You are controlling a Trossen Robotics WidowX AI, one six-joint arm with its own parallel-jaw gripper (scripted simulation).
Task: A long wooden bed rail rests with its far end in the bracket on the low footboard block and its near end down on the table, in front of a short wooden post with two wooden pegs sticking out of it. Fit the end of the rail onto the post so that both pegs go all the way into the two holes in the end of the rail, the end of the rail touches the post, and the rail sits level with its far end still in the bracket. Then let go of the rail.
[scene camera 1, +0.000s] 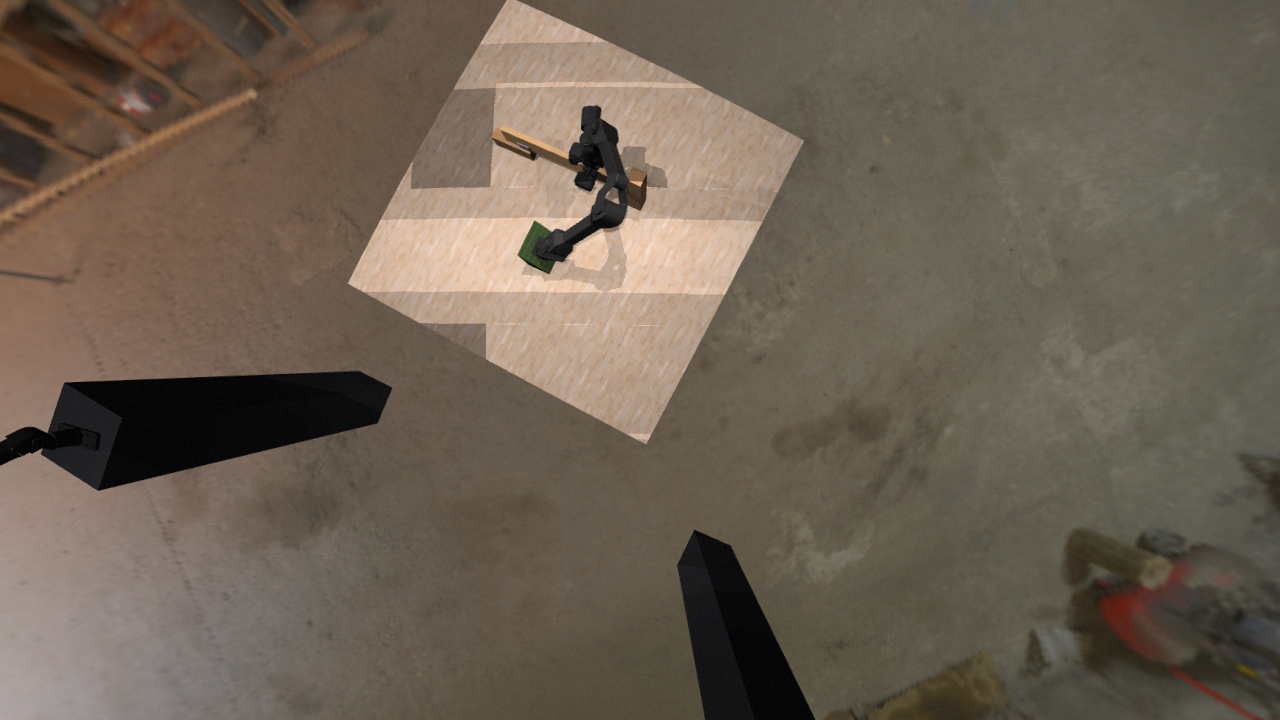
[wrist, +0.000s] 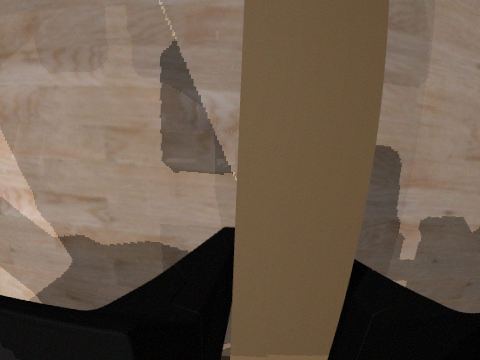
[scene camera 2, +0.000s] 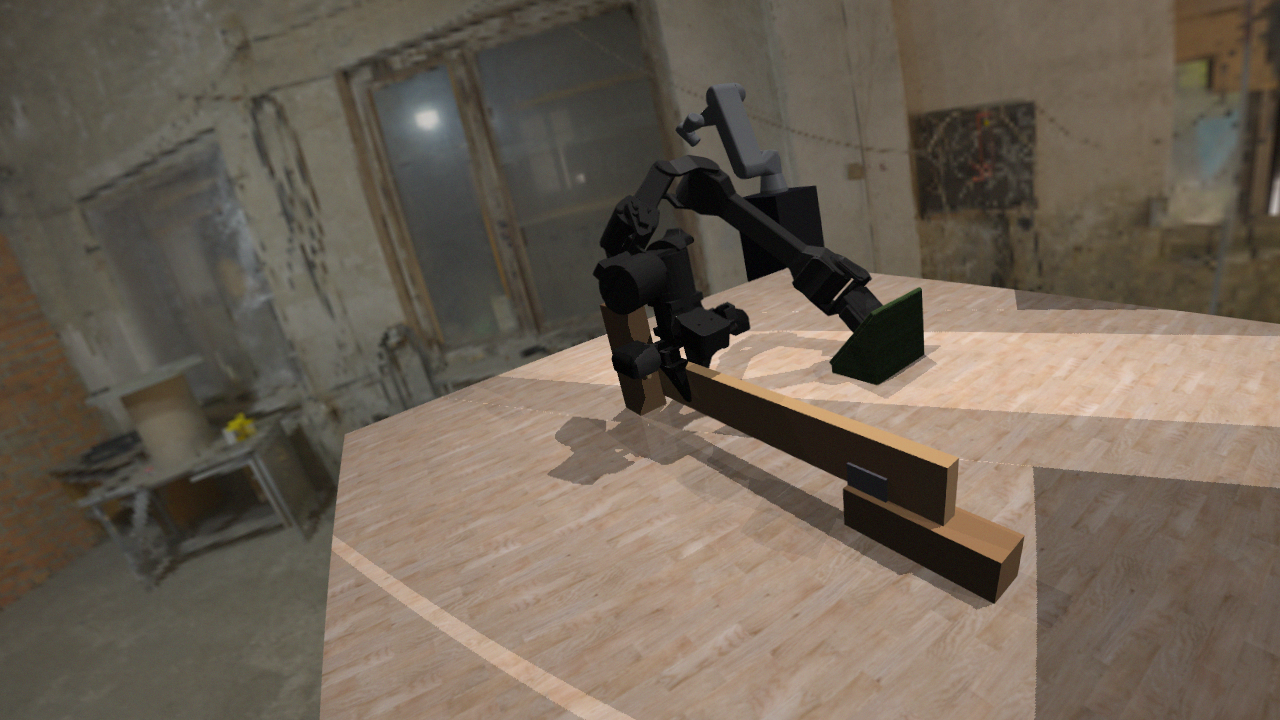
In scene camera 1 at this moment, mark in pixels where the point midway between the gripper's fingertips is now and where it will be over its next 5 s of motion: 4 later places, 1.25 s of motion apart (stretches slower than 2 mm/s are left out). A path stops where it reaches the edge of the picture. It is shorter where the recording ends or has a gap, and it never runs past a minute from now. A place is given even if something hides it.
My gripper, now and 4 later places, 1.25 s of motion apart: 597, 176; 598, 177; 601, 178; 604, 179; 607, 181
